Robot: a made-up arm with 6 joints.
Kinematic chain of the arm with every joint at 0, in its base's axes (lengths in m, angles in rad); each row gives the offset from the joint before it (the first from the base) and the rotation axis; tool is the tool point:
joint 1: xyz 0 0 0.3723 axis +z
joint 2: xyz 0 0 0 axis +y
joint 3: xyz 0 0 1.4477 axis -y
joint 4: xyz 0 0 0 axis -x
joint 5: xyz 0.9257 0 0 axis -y
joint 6: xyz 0 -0.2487 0 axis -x
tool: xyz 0 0 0
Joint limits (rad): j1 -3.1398..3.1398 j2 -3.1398..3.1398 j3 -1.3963..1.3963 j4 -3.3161..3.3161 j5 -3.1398..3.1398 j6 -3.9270..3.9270
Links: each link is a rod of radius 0.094 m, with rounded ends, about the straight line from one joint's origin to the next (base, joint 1, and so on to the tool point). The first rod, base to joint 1, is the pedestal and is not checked.
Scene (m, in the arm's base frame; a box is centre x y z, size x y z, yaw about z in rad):
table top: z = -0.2
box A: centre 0.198 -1.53 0.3 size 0.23 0.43 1 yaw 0.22
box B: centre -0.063 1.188 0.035 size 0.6 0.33 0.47 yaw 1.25
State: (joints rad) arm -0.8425 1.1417 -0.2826 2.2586 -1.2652 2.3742
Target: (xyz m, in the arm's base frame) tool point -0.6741 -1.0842 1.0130
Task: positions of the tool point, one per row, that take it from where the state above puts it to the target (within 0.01 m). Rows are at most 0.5 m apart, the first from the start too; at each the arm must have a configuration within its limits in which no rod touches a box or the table.
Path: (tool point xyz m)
1: 1.0549 -1.3619 0.4504
2: 0.8071 -1.4981 0.8251
3: 0.5080 -1.5045 1.1821
4: 0.2062 -1.3778 1.4954
5: -0.0523 -1.1360 1.7453
6: -0.2070 -1.2083 1.5850
7: -0.3750 -1.2284 1.4026
8: -0.5380 -1.1870 1.2073
9: -0.6742 -1.0842 1.0130

